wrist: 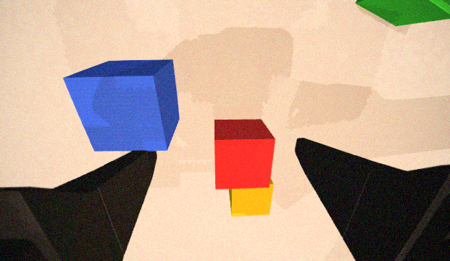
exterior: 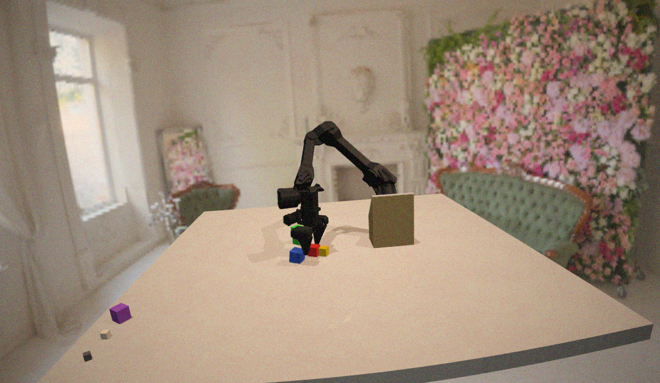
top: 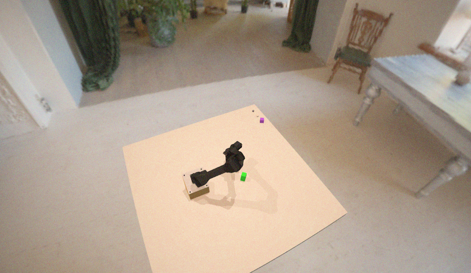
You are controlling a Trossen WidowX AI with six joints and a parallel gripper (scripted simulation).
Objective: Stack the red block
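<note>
Now: the red block 10 mm behind my gripper tip and 10 mm to the right of it. Round my gripper tip: blue block 50 mm ahead, 40 mm to the left; purple cube 490 mm ahead, 360 mm to the left; small yellow block 40 mm behind, 10 mm below.
</note>
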